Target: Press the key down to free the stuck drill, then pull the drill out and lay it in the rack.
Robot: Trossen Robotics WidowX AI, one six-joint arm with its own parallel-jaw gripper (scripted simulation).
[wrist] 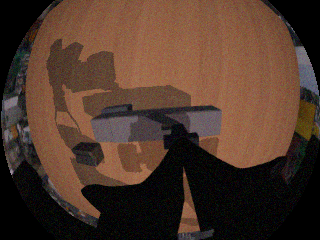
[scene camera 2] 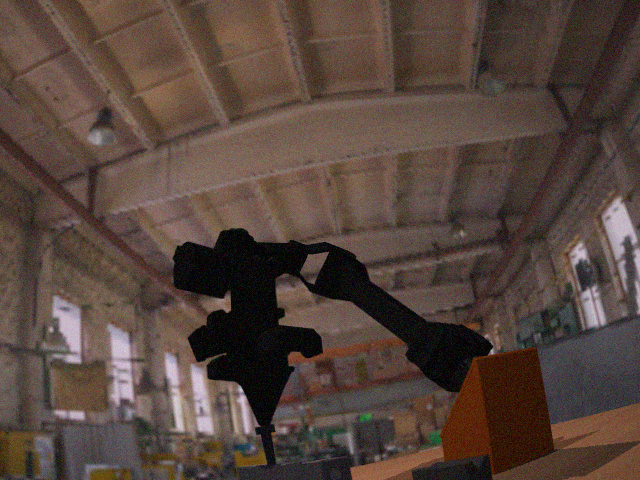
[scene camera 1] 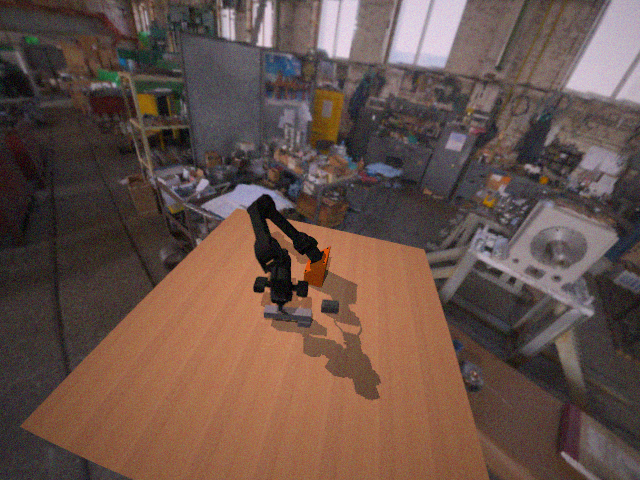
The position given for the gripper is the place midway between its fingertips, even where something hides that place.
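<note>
A grey fixture block (wrist: pixel 118 124) is there to be seen, and so is the gripper (scene camera 2: pixel 264 425), (wrist: pixel 180 142).
</note>
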